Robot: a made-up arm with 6 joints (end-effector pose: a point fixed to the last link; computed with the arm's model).
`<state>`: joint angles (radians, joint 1 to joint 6).
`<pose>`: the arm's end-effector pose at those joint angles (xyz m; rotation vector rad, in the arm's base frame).
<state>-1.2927 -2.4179 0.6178 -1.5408 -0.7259 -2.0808</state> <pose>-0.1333 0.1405 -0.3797 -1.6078 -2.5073 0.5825</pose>
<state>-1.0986 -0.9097 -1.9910 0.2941 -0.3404 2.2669</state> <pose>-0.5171 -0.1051 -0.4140 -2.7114 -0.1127 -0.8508</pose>
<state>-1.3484 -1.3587 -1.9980 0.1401 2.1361 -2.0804</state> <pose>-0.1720 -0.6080 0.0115 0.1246 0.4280 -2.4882</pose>
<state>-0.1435 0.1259 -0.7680 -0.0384 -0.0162 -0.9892</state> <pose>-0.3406 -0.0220 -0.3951 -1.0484 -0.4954 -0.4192</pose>
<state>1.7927 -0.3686 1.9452 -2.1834 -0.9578 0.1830</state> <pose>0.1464 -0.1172 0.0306 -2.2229 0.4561 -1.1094</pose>
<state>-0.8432 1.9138 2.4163 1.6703 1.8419 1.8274</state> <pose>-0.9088 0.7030 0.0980 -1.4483 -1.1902 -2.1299</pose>
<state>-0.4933 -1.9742 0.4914 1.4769 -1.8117 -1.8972</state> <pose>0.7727 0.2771 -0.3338 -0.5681 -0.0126 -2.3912</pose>
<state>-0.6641 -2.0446 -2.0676 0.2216 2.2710 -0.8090</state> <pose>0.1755 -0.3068 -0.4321 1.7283 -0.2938 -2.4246</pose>
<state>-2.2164 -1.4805 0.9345 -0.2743 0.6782 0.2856</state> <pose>-0.5149 0.1361 0.2899 1.7539 1.8729 1.0637</pose>
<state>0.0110 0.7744 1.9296 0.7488 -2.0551 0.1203</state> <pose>-0.1932 -0.6888 -0.3880 -1.6248 -1.6843 -0.3302</pose>
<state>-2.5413 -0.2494 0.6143 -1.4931 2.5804 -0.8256</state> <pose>-0.4582 0.3409 0.7380 0.8057 0.1365 0.3406</pose>
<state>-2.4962 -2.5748 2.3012 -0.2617 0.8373 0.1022</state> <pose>-0.4620 0.3292 0.5024 -1.4053 -0.5047 -2.3555</pose>
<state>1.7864 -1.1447 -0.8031 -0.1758 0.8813 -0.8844</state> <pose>0.2996 0.1755 0.3713 -0.0180 2.7499 -0.1996</pose>
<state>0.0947 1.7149 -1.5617 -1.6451 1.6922 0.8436</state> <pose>-0.2978 0.2467 -0.0539 -2.2544 0.2599 -0.0806</pose>
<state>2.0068 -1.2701 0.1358 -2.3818 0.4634 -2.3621</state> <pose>0.0861 0.0414 0.7482 -0.2206 -0.3217 1.0941</pose>
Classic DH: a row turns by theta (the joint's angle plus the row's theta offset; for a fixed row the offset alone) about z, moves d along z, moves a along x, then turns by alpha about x. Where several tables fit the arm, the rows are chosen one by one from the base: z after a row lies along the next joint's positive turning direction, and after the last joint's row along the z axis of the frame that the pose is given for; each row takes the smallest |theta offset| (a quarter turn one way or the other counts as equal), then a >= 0, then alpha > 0; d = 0 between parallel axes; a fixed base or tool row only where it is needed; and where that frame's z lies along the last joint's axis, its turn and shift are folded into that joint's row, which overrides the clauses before.
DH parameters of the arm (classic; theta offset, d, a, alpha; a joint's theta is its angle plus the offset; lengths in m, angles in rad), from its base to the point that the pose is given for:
base (fixed): 0 0.1465 0 1.5708
joint 1: 0 -0.1689 -0.0893 1.5708
joint 2: 0 0.4633 -0.0596 1.5708
joint 3: -1.5708 -0.4026 0.0554 -1.5708
joint 4: 0 0.0225 0.3028 -1.5708
joint 5: 0 -0.0753 -0.3702 1.5708
joint 6: -1.5708 -0.1622 0.0751 -1.5708
tool (fixed): -1.5708 0.0937 0 0

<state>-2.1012 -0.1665 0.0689 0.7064 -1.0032 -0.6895</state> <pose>0.1471 -0.3104 0.5279 0.9681 2.7771 0.6071</pose>
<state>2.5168 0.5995 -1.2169 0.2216 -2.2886 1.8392</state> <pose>1.0209 0.1029 -0.1729 1.8313 -0.8917 1.5156</pose>
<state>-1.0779 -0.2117 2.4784 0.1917 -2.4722 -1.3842</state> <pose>-0.6708 -0.0763 -0.7904 -1.3380 -0.3444 -0.0413</pose>
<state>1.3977 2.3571 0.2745 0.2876 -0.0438 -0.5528</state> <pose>0.3106 0.4516 -0.0218 1.6218 -0.2994 -1.5639</pose>
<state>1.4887 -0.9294 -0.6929 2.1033 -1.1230 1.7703</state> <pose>0.7974 -0.4091 0.3796 0.2335 2.0283 1.1345</pose>
